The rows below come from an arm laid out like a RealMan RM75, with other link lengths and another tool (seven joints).
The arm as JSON. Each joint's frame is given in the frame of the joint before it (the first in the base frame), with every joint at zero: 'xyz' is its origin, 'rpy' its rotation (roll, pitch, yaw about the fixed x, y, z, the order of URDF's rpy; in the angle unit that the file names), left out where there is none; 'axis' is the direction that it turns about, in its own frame. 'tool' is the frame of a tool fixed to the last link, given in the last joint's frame.
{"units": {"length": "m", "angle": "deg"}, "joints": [
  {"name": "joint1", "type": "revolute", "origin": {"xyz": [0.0, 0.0, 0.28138]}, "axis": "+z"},
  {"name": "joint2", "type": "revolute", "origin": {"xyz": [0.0, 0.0, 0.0], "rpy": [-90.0, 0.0, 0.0]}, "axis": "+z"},
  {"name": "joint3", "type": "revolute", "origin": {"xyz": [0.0, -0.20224, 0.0], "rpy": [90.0, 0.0, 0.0]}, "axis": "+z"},
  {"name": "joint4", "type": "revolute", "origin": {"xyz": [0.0, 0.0, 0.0], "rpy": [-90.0, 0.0, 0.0]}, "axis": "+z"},
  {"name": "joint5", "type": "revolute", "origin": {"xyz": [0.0, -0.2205, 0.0], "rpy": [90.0, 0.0, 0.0]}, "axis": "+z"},
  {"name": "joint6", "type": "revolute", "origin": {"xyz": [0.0, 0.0, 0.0], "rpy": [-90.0, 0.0, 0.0]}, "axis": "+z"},
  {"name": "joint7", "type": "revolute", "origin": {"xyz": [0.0, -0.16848, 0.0], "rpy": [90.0, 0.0, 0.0]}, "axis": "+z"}
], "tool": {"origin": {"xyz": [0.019, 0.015, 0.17], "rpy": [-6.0, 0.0, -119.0]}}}
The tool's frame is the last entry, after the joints.
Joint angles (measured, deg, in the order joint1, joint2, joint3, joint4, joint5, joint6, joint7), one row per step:
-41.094 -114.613 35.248 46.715 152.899 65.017 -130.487
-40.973 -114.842 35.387 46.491 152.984 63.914 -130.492
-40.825 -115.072 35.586 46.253 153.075 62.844 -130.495
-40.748 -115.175 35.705 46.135 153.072 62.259 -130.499
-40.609 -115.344 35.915 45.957 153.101 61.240 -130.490
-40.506 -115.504 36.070 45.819 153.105 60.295 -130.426
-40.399 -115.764 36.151 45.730 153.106 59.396 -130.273
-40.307 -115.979 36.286 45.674 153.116 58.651 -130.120
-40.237 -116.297 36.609 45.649 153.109 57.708 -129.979
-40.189 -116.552 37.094 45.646 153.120 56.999 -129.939
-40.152 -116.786 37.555 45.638 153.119 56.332 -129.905
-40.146 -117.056 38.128 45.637 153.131 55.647 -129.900
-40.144 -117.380 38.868 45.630 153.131 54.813 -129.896
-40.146 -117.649 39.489 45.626 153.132 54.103 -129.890
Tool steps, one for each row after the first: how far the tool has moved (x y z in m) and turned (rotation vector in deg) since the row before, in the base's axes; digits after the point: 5 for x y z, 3 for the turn. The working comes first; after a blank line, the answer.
Tool pose at each row, in the base's axes (x y z in m, rotation vector in deg; the steps are taken from these numbers as rounded here):
-0.31403 0.51414 -0.00713 1.318 -149.862 -56.112
-0.31671 0.51613 -0.00705 1.415 -149.257 -56.731
-0.31957 0.51764 -0.00734 1.491 -148.668 -57.225
-0.32088 0.51870 -0.00721 1.517 -148.351 -57.556
-0.32335 0.52056 -0.00669 1.510 -147.742 -58.128
-0.32523 0.52258 -0.00595 1.421 -147.178 -58.723
-0.32662 0.52429 -0.00587 1.289 -146.711 -59.284
-0.32773 0.52565 -0.00587 1.062 -146.296 -59.688
-0.32814 0.52759 -0.00647 0.610 -145.812 -60.135
-0.32806 0.52885 -0.00766 0.080 -145.446 -60.285
-0.32783 0.53009 -0.00878 -0.425 -145.111 -60.437
-0.32705 0.53139 -0.01047 -1.058 -144.795 -60.514
-0.32587 0.53298 -0.01266 -1.874 -144.422 -60.591
-0.32479 0.53439 -0.01441 -2.576 -144.099 -60.676

-0.00268 0.00199 0.00008 0.560 0.339 0.098
-0.00286 0.00151 -0.00029 0.474 0.363 0.107
-0.00131 0.00106 0.00013 0.296 0.179 0.032
-0.00247 0.00186 0.00052 0.522 0.376 0.039
-0.00188 0.00202 0.00074 0.517 0.348 -0.035
-0.00139 0.00171 0.00008 0.466 0.281 -0.085
-0.00111 0.00136 0.00000 0.338 0.305 -0.123
-0.00041 0.00194 -0.00060 0.354 0.412 -0.260
0.00008 0.00126 -0.00119 0.121 0.417 -0.270
0.00023 0.00124 -0.00112 0.118 0.381 -0.266
0.00078 0.00130 -0.00169 0.046 0.421 -0.336
0.00118 0.00159 -0.00219 0.036 0.516 -0.440
0.00108 0.00141 -0.00175 0.043 0.438 -0.385

